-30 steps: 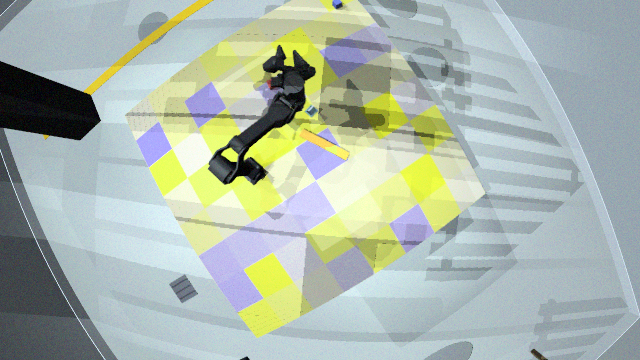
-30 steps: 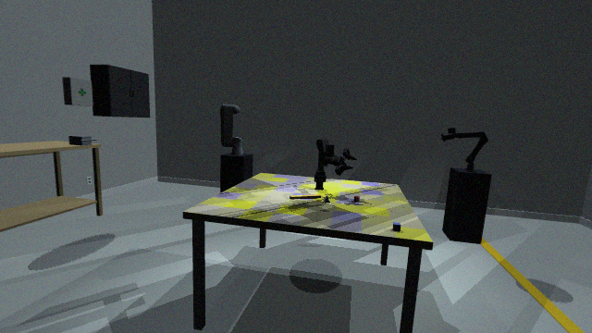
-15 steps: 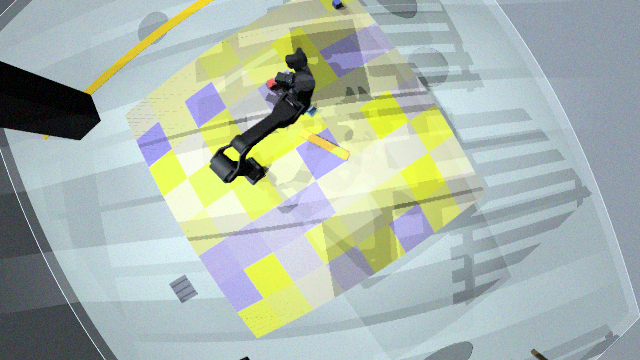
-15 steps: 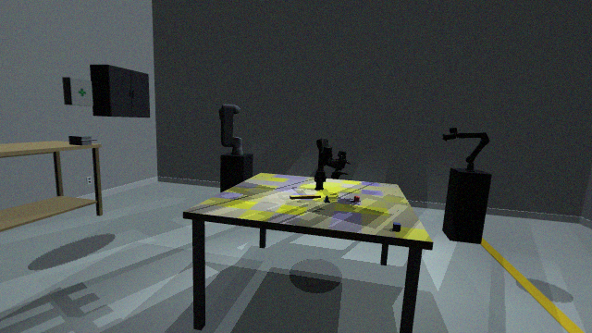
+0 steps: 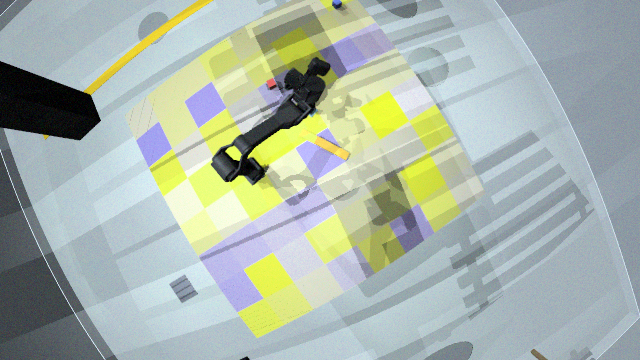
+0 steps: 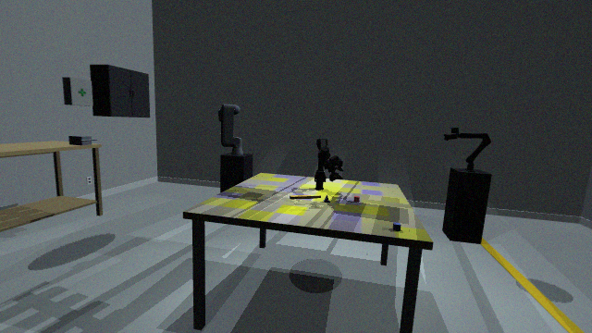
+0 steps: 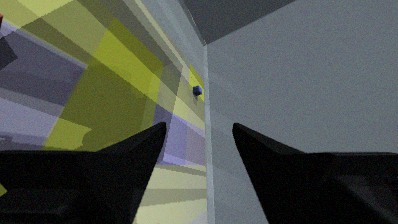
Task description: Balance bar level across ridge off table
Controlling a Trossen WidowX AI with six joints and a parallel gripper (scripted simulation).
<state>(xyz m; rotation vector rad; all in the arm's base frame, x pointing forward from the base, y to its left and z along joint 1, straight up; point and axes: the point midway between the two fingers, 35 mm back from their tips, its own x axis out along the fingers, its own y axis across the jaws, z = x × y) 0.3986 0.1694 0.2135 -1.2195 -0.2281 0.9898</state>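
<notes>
My gripper tip is now 250 mm to the left of the long orange-brown bar, 190 mm above it and 110 mm past it. Also, from my gripper tip: small blue cube (320 mm ahead, 310 mm to the left, 190 mm below); small red cube (190 mm below, 160 mm behind, 100 mm to the left).
</notes>
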